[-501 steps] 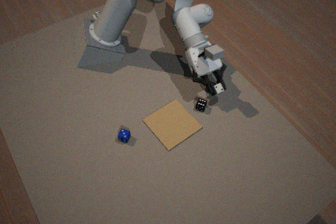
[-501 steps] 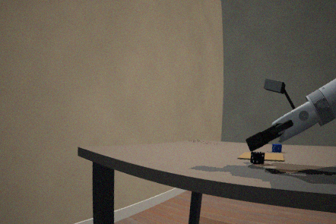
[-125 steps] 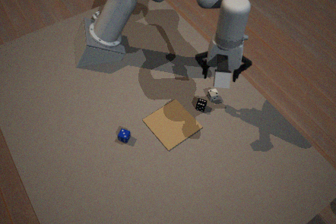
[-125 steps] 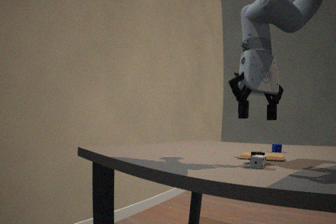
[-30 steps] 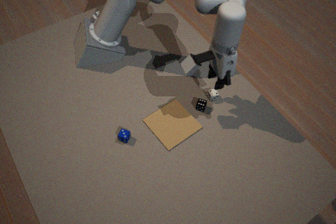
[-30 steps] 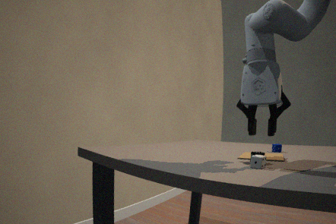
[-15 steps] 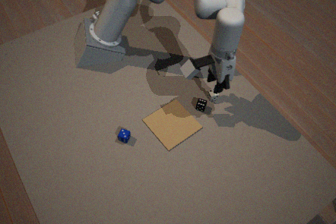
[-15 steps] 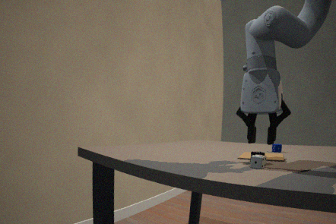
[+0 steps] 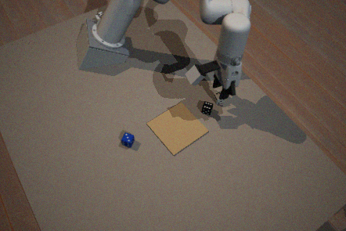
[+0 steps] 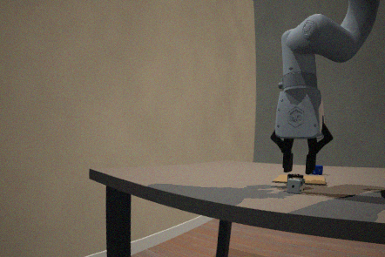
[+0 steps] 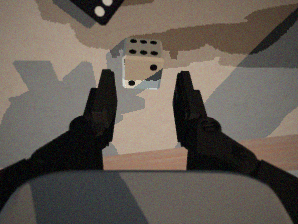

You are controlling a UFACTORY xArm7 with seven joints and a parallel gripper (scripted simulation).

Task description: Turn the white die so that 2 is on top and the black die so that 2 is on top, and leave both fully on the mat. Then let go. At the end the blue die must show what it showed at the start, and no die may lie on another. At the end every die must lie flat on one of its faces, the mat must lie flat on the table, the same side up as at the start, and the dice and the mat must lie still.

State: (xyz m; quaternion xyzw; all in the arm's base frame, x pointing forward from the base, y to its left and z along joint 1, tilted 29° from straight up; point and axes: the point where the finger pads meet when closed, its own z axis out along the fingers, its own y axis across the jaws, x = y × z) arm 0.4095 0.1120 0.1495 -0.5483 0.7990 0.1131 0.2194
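The white die is 5 cm below my hand. Also, from my hand: blue die: 5 cm behind, 33 cm to the right, 5 cm below; then black die: 1 cm ahead, 6 cm to the right, 5 cm below; then tan mat: 18 cm to the right, 6 cm below.
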